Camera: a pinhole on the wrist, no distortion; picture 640 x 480 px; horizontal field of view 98.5 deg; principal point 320.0 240.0 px. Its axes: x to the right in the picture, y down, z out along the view. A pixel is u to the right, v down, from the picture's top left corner.
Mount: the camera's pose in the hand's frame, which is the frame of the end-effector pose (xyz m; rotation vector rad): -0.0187 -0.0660 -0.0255 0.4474 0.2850 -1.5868
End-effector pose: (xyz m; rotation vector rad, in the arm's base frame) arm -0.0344 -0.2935 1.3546 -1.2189 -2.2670 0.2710
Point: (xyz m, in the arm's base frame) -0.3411 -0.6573 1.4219
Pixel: 611 160
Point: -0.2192 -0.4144 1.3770
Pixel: 472 291
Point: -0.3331 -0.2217 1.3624
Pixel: outside the picture
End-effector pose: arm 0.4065 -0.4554 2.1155 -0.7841 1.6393 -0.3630
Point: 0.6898 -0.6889 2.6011
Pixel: 606 125
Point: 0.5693 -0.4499 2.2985
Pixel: 355 72
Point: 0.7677 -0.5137 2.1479
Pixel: 267 281
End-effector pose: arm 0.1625 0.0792 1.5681 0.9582 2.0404 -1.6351
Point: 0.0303 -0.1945 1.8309
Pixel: 415 159
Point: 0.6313 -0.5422 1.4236
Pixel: outside the picture
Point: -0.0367 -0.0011 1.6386
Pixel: 443 447
